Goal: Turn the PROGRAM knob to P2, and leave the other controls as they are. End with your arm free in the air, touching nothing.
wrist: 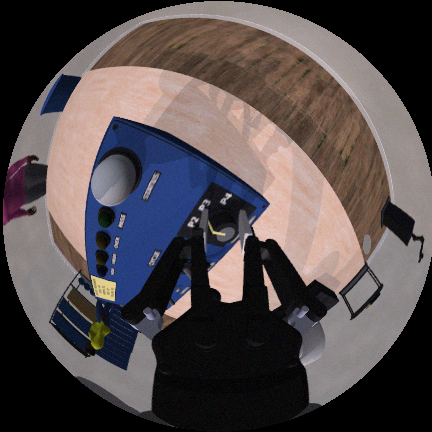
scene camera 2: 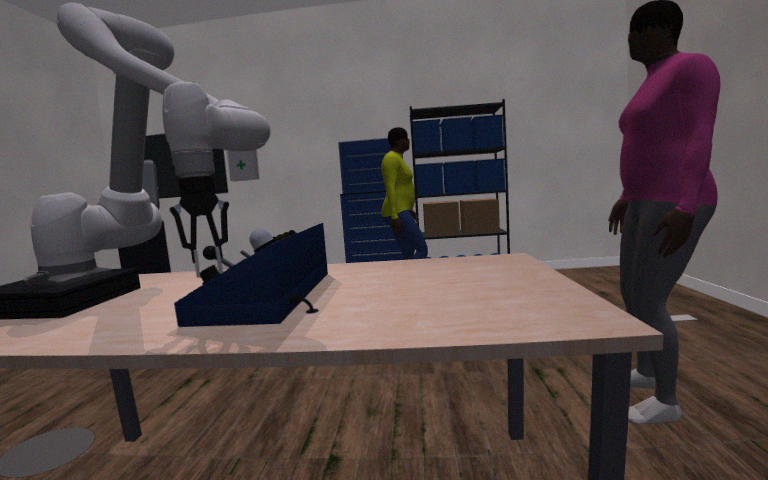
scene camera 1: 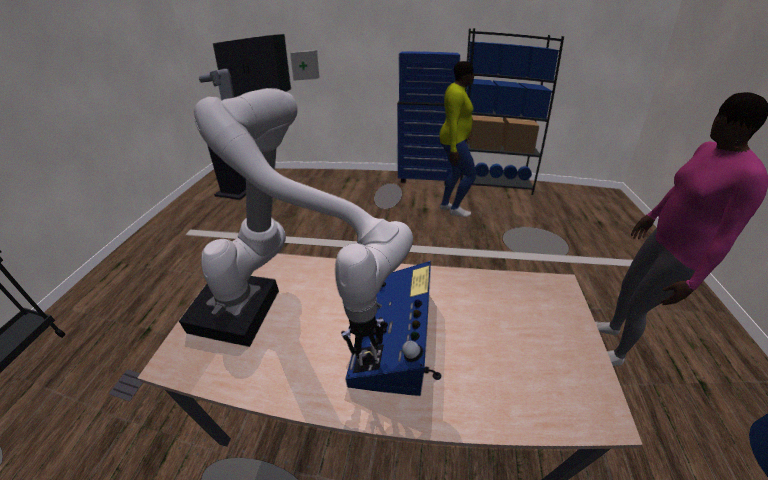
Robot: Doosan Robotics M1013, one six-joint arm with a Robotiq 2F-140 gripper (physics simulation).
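Seen in the pictures: gripper, fingertip midpoint: (wrist: 223, 217) (scene camera 2: 210, 274) (scene camera 1: 367, 359); arm's base at its link origin: (scene camera 2: 70, 278) (scene camera 1: 234, 297).
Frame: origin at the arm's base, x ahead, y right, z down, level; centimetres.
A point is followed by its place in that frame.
The blue control panel (scene camera 1: 396, 339) @(x 72.5, y 2.2, z -5.9 cm) (scene camera 2: 254, 283) @(x 79.6, y 14.2, z -2.1 cm) (wrist: 135, 220) @(x 74.7, y 3.1, z -6.9 cm) stands tilted on the table. The black PROGRAM knob (wrist: 223, 225) @(x 65.1, y 10.9, z -5.3 cm) is at its low corner, on a dark plate with labels P2, P3 and P4 visible in the wrist view. My gripper (scene camera 1: 368, 359) @(x 65.4, y 11.1, z -3.4 cm) (scene camera 2: 208, 272) @(x 65.4, y 11.1, z -3.4 cm) (wrist: 223, 217) @(x 65.4, y 11.1, z -3.4 cm) points down and is shut on the PROGRAM knob, one finger on each side. A yellow pointer line on the knob runs left towards the finger beside P2 and P3. That finger partly covers the scale, so I cannot tell the exact setting. No P1 label shows clearly.
A white dome (scene camera 1: 411, 349) @(x 79.3, y 9.7, z -13.2 cm) (scene camera 2: 260, 238) @(x 80.0, y 10.4, z -11.6 cm) (wrist: 114, 179) @(x 77.5, y 9.8, z -12.8 cm) and a row of dark round lamps (scene camera 1: 416, 324) @(x 78.0, y -2.3, z -10.4 cm) (wrist: 102, 240) @(x 77.2, y -2.1, z -10.2 cm) are on the panel. A small black crank (scene camera 1: 436, 375) @(x 87.8, y 4.3, z 7.0 cm) (scene camera 2: 311, 308) @(x 88.0, y 4.4, z 6.8 cm) sticks out from its side. A person in pink (scene camera 1: 707, 198) (scene camera 2: 668, 135) stands beside the table (scene camera 1: 509, 339) @(x 112.6, y -18.8, z 7.7 cm).
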